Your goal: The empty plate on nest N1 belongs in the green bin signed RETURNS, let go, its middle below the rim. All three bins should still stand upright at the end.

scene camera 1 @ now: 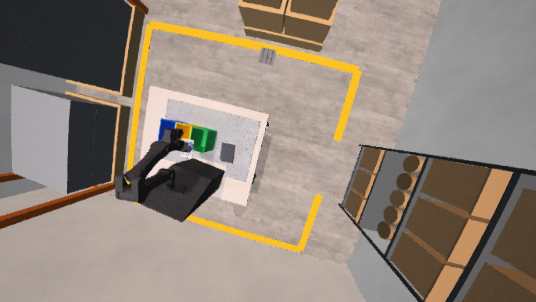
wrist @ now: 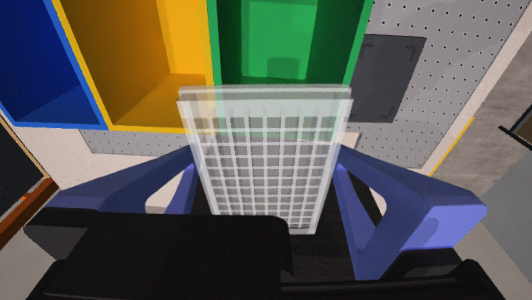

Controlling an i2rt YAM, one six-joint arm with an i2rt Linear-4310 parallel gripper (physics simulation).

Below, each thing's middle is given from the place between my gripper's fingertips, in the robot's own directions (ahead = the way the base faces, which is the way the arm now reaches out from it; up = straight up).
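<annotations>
Clear gridded plate (wrist: 260,149): my hand 1 cm below it, 2 cm past it. Dark grey pad (wrist: 380,79): 26 cm below my hand, 19 cm to the right, 9 cm behind.
</annotations>
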